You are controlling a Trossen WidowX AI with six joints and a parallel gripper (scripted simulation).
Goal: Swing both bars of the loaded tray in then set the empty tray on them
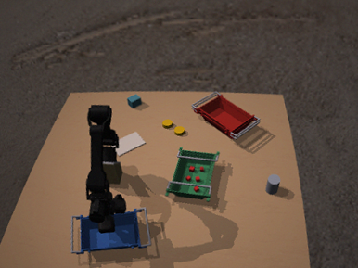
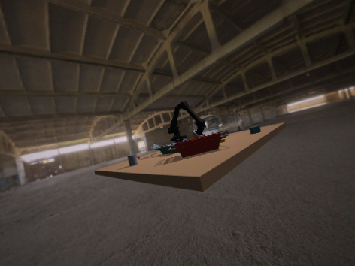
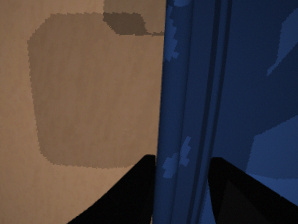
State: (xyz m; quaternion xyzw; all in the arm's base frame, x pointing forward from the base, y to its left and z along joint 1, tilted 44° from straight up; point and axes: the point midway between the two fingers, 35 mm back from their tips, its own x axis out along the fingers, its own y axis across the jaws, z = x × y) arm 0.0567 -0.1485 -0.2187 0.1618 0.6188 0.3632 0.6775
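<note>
The blue tray lies 60 mm to the right of my gripper tip, 30 mm above it and 20 mm ahead of it. Round my gripper tip: grey cylinder: 650 mm ahead, 230 mm to the left, 20 mm above; teal block: 780 mm to the left, 70 mm behind, 10 mm above; white sheet: 470 mm to the left, 30 mm behind, 10 mm below.
</note>
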